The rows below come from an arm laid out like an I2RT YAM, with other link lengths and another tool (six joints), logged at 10 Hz.
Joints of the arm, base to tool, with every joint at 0 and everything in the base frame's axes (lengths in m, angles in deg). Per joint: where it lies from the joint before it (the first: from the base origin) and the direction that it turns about. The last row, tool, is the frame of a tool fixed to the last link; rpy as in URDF.
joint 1: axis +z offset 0 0 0.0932
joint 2: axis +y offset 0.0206 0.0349 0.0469
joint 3: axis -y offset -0.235 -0.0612 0
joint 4: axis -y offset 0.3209 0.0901 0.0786
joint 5: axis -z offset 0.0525 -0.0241 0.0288
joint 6: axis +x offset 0.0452 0 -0.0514
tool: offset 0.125 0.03 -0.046 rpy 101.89 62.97 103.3
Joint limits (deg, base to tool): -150..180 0..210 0..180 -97..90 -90..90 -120..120
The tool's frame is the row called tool.
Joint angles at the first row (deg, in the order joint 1, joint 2, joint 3, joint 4, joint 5, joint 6):
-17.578, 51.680, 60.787, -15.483, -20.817, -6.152
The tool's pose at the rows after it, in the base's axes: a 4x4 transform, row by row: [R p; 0 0 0 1], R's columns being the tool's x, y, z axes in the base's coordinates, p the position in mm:
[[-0.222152, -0.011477, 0.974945, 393.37], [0.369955, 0.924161, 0.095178, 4.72], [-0.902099, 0.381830, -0.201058, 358.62], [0, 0, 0, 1]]
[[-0.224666, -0.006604, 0.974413, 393.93], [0.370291, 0.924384, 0.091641, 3.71], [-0.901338, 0.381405, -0.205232, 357.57], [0, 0, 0, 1]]
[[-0.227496, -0.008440, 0.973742, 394.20], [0.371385, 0.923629, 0.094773, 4.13], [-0.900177, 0.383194, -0.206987, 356.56], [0, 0, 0, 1]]
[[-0.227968, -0.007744, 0.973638, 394.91], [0.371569, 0.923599, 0.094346, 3.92], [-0.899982, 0.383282, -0.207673, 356.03], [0, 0, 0, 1]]
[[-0.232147, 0.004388, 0.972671, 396.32], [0.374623, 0.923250, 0.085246, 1.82], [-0.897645, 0.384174, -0.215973, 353.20], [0, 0, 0, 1]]
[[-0.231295, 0.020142, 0.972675, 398.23], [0.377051, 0.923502, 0.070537, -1.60], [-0.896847, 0.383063, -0.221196, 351.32], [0, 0, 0, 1]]
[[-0.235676, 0.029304, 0.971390, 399.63], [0.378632, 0.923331, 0.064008, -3.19], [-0.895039, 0.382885, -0.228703, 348.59], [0, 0, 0, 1]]
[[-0.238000, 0.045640, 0.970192, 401.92], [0.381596, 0.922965, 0.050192, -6.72], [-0.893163, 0.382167, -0.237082, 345.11], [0, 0, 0, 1]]
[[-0.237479, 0.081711, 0.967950, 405.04], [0.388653, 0.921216, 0.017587, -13.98], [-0.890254, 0.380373, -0.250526, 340.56], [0, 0, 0, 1]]
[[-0.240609, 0.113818, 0.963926, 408.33], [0.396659, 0.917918, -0.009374, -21.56], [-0.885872, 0.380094, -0.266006, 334.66], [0, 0, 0, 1]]
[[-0.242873, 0.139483, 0.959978, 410.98], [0.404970, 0.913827, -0.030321, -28.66], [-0.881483, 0.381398, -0.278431, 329.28], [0, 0, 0, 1]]
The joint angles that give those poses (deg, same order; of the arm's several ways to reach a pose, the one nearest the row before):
-17.536, 51.830, 60.817, -15.469, -20.640, -6.118
-17.578, 52.027, 60.897, -15.605, -20.470, -6.205
-17.579, 52.102, 60.814, -15.570, -20.639, -6.151
-17.557, 52.248, 60.820, -15.470, -20.591, -6.152
-17.579, 52.618, 60.821, -15.601, -20.057, -6.185
-17.666, 53.033, 60.905, -15.558, -19.278, -6.240
-17.655, 53.410, 60.906, -15.629, -18.868, -6.323
-17.753, 53.949, 60.892, -15.562, -18.139, -6.394
-17.922, 54.734, 61.022, -15.650, -16.370, -6.416
-18.334, 55.677, 61.080, -15.663, -15.143, -6.416
-18.902, 56.479, 61.039, -15.557, -14.413, -6.339

